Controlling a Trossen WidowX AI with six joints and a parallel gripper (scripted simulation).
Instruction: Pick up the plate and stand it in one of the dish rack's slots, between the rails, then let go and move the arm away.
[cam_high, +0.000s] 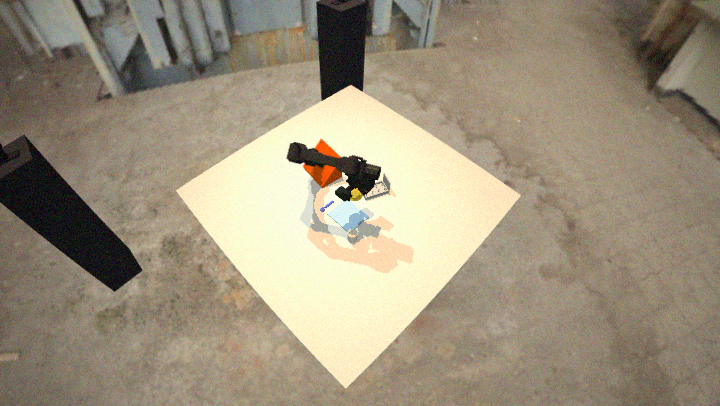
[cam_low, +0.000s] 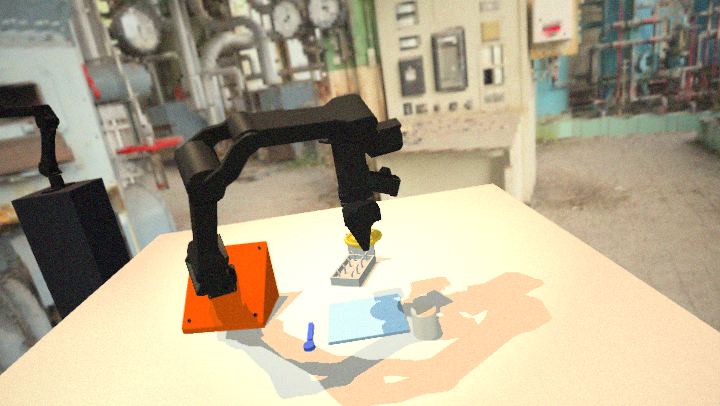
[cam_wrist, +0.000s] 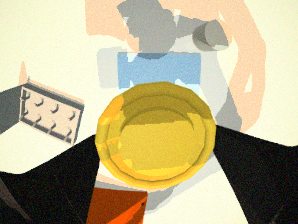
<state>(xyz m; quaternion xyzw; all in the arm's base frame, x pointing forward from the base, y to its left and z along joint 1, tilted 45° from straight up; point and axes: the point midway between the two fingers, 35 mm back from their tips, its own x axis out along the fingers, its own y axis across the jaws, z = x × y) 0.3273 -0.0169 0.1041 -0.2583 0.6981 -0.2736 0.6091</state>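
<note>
My gripper tip is now 18 cm to the right of the grey dish rack, 13 cm above it and 3 cm past it. From my gripper tip the other things lie so: cup: 13 cm below, 10 cm to the right, 8 cm ahead; then light blue mat: 15 cm below, 2 cm to the right, 2 cm behind; then yellow plate: 1 cm above.
</note>
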